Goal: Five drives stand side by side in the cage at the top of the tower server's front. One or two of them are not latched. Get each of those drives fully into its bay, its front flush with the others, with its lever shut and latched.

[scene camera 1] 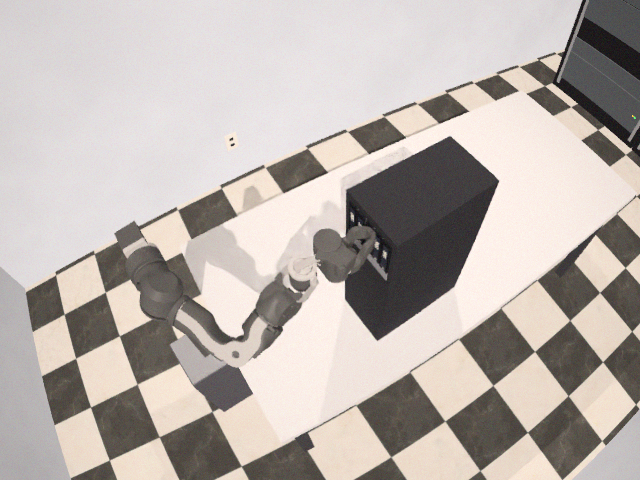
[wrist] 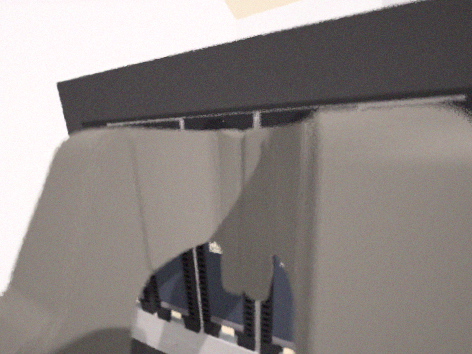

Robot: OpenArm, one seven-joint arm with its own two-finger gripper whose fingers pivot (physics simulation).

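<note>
The black tower server [scene camera 1: 421,191] [wrist: 250,65] stands upright on the table. In the scene view its cage of drives is at the top of the front; a left drive [scene camera 1: 353,214] and a right drive [scene camera 1: 385,255] show on either side of my fingers. My gripper [scene camera 1: 372,236] [wrist: 252,209] is shut and empty, its fingertips at or very close to the middle drives' fronts; contact cannot be told. In the wrist view the fingers hide most of the cage. Below them show blue parts of a drive [wrist: 212,287] and its neighbours, with black perforated edges. Lever and latch states cannot be told.
The white table [scene camera 1: 537,149] carries the tower. A light grey sill [wrist: 167,332] runs below the drives. The arm reaches in from the left, beside a grey box [scene camera 1: 222,384] at the table's near left end. A dark rack cabinet [scene camera 1: 602,72] stands at the far right.
</note>
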